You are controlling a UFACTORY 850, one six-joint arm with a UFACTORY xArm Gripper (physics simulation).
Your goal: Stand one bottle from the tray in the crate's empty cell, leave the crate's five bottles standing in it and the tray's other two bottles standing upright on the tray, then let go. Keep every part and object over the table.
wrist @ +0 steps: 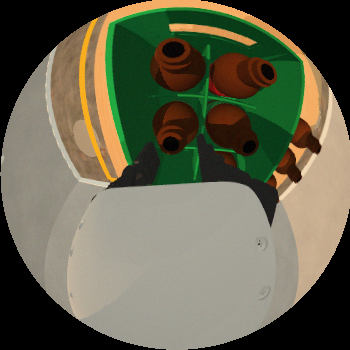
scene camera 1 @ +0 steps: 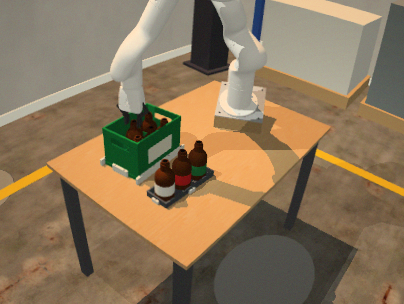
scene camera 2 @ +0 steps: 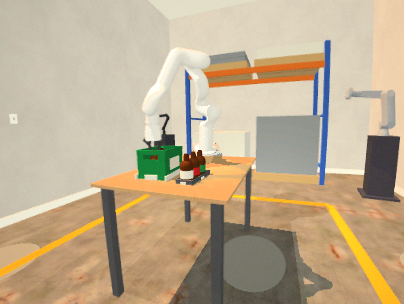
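The green crate [scene camera 1: 117, 157] [scene camera 2: 147, 172] [wrist: 287, 92] stands on the table with five brown bottles in it, upright; the fifth [wrist: 228, 159] is partly hidden by a finger. The empty cell [wrist: 172, 170] shows at the near left in the wrist view, partly hidden by the gripper. My gripper [scene camera 1: 135, 119] [scene camera 2: 154, 145] [wrist: 176, 148] is open and empty, pointing down, with its fingertips around the crate's rim height at that end. A white-label bottle [scene camera 1: 164, 182] [scene camera 2: 186, 170], a red-label bottle [scene camera 1: 182, 170] and a green-label bottle [scene camera 1: 198, 160] stand upright on the dark tray [scene camera 1: 172, 200].
The crate's walls and dividers surround the cell, with bottle necks close to the fingers. The tray is beside the crate's labelled side. The arm's base [scene camera 1: 240, 107] stands at the back of the wooden table [scene camera 1: 185, 245]. A shelf rack [scene camera 2: 327, 110] stands behind the table.
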